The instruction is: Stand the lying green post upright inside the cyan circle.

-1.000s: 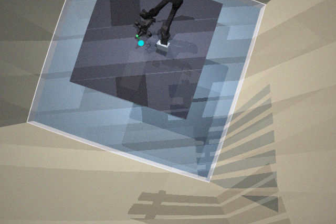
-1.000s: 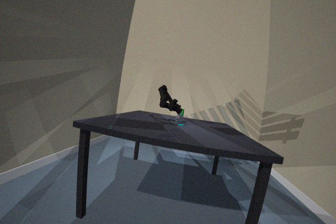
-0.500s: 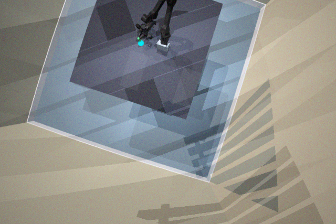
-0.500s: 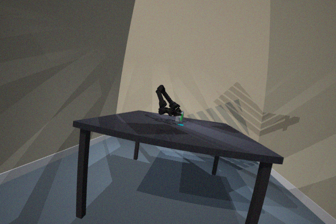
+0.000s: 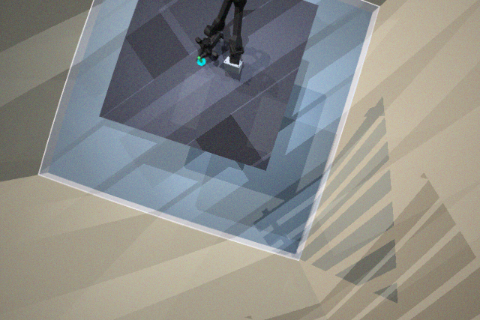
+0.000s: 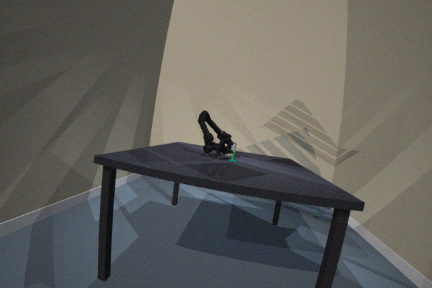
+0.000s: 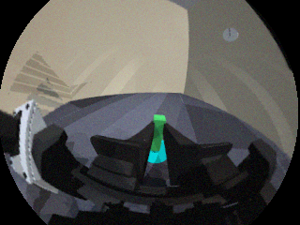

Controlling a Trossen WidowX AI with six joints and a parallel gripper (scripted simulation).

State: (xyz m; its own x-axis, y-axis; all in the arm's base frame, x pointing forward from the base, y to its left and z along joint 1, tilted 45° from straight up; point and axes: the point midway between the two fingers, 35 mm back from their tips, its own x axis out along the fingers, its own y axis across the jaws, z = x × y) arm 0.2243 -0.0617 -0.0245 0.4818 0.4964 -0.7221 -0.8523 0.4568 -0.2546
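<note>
My gripper tip is now 2 cm above the green post. The rest, counted from my gripper tip: cyan circle 6 cm below.
</note>
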